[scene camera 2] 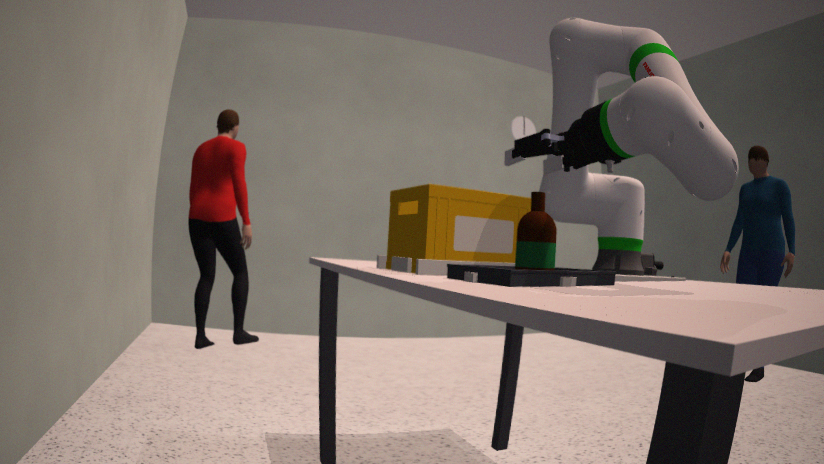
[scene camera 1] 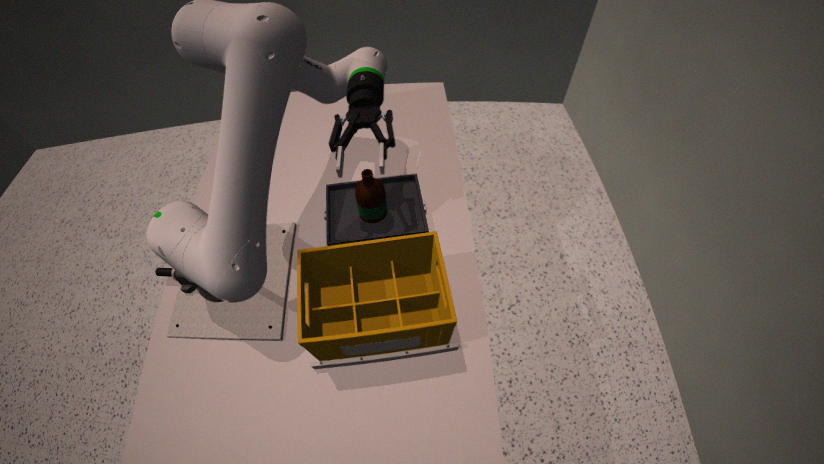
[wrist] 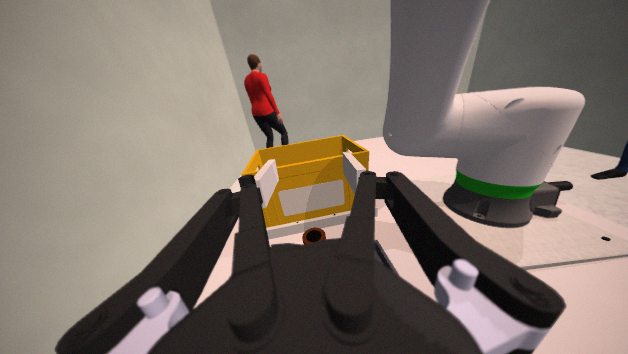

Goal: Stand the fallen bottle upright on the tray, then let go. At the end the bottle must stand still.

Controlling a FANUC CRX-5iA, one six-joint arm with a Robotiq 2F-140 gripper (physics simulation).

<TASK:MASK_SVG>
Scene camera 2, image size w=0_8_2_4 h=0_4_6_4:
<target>my gripper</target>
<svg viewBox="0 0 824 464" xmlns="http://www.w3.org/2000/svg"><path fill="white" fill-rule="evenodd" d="M598 161L588 153L580 135L581 118L574 121L566 132L553 135L550 129L543 129L539 133L515 140L515 147L505 151L505 166L518 163L528 157L548 154L555 155L543 160L543 174L549 174L562 169L565 172L569 172L571 166L574 169L579 169Z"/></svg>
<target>dark grey tray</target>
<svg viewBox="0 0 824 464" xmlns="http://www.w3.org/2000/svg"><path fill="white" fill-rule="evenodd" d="M447 264L448 279L464 281L465 272L478 273L477 283L506 287L560 286L560 277L577 277L576 286L615 285L616 271L556 267L554 270L515 270L515 266Z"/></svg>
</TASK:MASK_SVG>
